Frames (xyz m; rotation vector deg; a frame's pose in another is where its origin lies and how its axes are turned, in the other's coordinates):
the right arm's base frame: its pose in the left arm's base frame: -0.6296 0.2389 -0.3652 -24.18 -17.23 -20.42
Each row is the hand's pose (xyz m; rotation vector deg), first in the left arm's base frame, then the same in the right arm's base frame.
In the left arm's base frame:
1: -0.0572 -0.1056 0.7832 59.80 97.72 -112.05
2: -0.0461 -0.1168 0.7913 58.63 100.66 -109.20
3: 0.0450 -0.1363 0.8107 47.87 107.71 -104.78
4: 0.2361 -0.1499 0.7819 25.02 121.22 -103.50
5: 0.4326 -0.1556 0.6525 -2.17 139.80 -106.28
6: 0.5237 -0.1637 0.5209 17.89 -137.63 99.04
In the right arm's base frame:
1: 1.0125 -0.4615 0.7260 29.83 134.72 -92.94
2: 1.0283 -0.4694 0.7257 28.82 137.24 -89.44
3: 1.1220 -0.4567 0.7149 18.15 141.48 -81.40
4: 1.2865 -0.3830 0.6439 -7.42 148.23 -73.90
5: 1.4181 -0.2659 0.4878 -41.17 156.67 -71.04
6: 1.4552 -0.1918 0.3507 59.01 -146.92 65.78

